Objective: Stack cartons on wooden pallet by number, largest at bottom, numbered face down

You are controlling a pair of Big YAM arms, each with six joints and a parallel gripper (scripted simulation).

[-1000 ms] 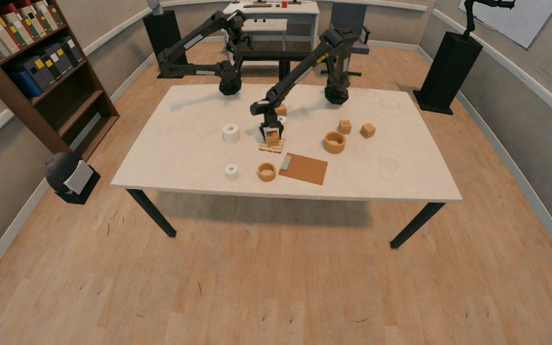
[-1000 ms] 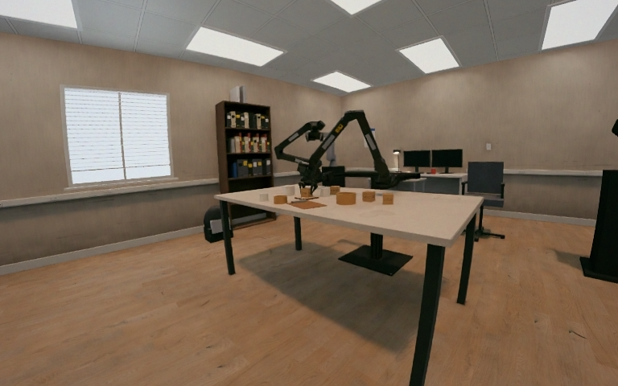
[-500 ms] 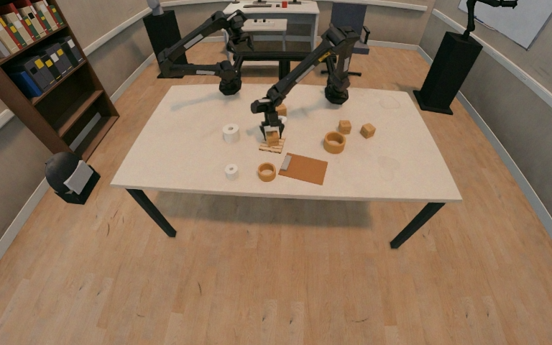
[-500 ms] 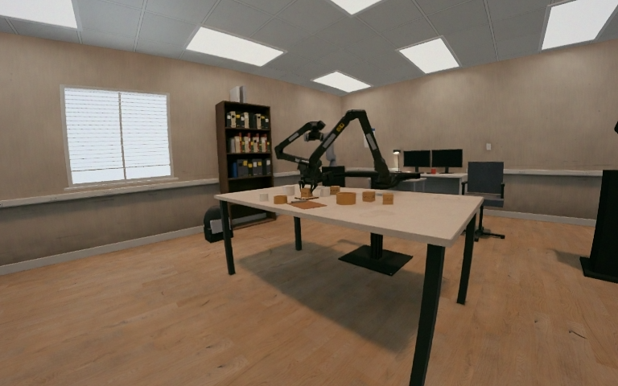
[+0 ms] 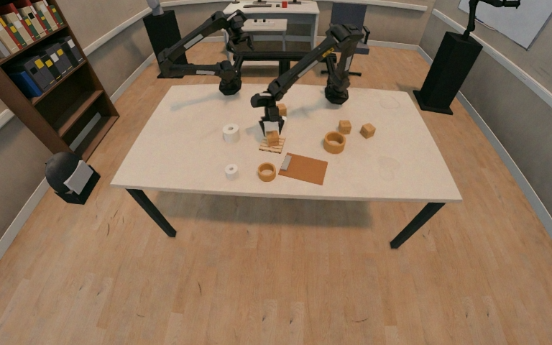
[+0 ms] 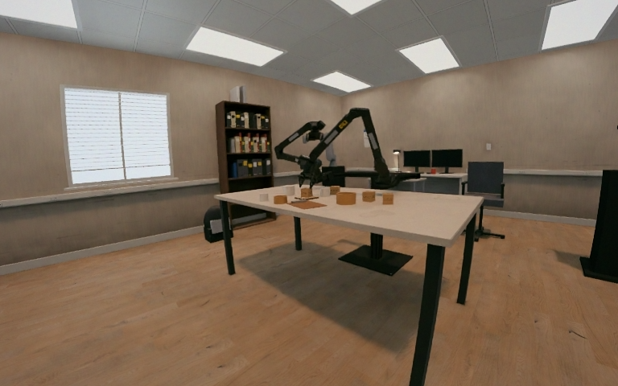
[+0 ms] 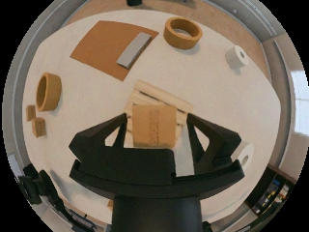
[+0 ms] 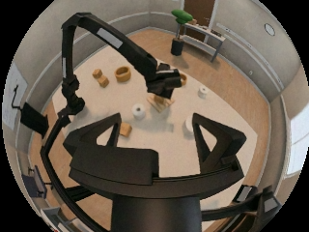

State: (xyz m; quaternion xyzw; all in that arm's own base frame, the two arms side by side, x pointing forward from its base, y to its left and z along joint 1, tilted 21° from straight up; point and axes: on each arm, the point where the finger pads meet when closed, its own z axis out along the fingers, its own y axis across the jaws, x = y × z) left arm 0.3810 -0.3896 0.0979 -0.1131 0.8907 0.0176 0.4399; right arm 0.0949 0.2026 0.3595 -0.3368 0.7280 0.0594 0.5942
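Right now the carton is 1 cm behind my left hand and 4 cm below it. Also, from my left hand: wooden pallet (1 cm behind, 8 cm below).
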